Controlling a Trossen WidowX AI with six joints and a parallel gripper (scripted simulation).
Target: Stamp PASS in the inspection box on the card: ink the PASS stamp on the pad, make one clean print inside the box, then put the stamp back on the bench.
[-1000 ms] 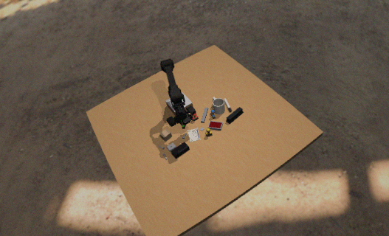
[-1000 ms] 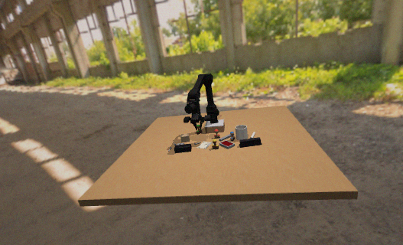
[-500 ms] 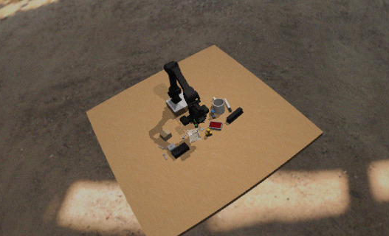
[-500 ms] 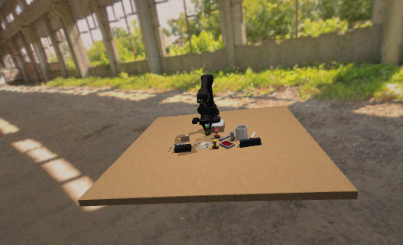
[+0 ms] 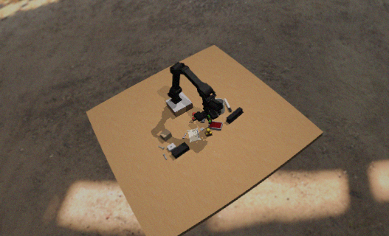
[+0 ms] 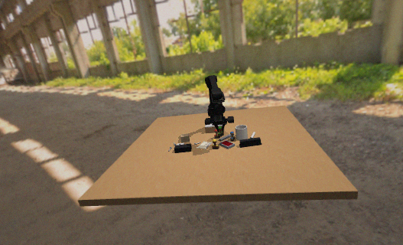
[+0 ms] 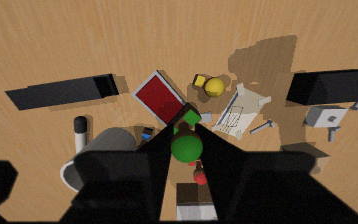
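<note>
Right now my gripper tip is 10 mm short of the red ink pad, 30 mm to the right of it and 90 mm above it. Round my gripper tip: grey bar (120 mm behind, 50 mm to the left, 90 mm below); green-knobbed stamp (right at my gripper tip); yellow-knobbed stamp (30 mm ahead, 50 mm to the right, 80 mm below).
</note>
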